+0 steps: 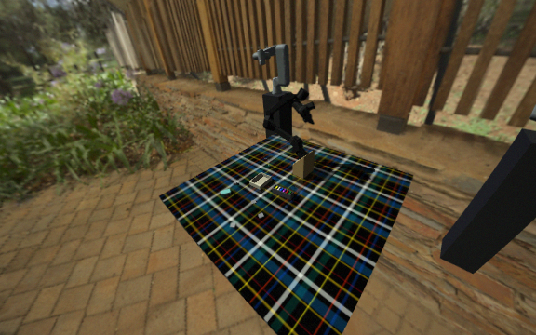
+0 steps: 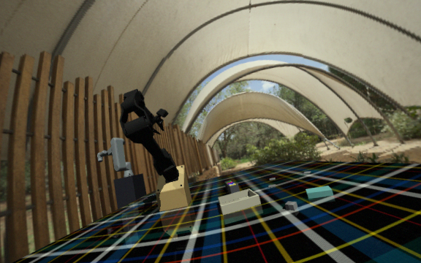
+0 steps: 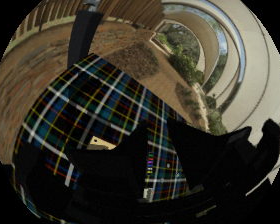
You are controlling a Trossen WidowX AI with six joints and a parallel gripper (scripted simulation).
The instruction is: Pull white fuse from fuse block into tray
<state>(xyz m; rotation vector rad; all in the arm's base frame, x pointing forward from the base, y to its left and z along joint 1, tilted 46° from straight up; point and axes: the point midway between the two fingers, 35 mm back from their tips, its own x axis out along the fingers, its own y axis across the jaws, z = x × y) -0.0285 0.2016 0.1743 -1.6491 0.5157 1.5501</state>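
The white fuse lies 310 mm ahead of my gripper tip, 50 mm to the right of it and 370 mm below it. From my gripper tip the other things lie so: cream tray 300 mm ahead, 230 mm to the right, 390 mm below; then teal block 540 mm ahead, 340 mm to the right, 380 mm below.
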